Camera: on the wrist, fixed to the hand. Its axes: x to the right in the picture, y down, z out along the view.
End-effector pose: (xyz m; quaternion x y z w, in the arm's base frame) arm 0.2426 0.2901 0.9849 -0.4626 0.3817 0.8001 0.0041
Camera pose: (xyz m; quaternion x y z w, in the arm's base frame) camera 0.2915 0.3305 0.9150 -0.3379 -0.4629 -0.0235 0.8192
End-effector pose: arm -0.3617 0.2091 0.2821 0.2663 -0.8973 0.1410 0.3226
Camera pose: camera -0.3022 0.1457 0.3190 0.8965 0.2896 -0.3216 0.0950
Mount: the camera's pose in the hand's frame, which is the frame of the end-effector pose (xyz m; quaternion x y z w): 0.0100 -0.0887 -0.0308 -0.0162 0.0334 0.9987 0.0358
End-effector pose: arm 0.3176 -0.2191 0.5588 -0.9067 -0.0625 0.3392 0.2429
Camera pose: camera 0.3497 -0.1510 0.6159 0.1101 -0.9058 -0.2234 0.3426
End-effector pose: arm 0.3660 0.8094 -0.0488 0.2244 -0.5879 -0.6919 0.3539
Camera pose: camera 0.3619 0.7869 -0.1404 -0.5617 -0.2221 0.3266 0.7269
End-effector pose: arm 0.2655 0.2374 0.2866 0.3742 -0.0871 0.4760 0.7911
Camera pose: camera 0.3367 0.2414 0.2247 0.1023 0.3581 -0.8182 0.4381
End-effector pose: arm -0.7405 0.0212 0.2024 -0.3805 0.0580 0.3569 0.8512
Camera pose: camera -0.6700 -0.0348 0.2308 -0.0186 -0.4047 -0.8510 0.3340
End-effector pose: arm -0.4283 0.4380 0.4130 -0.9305 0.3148 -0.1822 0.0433
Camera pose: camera -0.3817 0.5038 0.4621 0.2865 0.9449 0.0107 0.1579
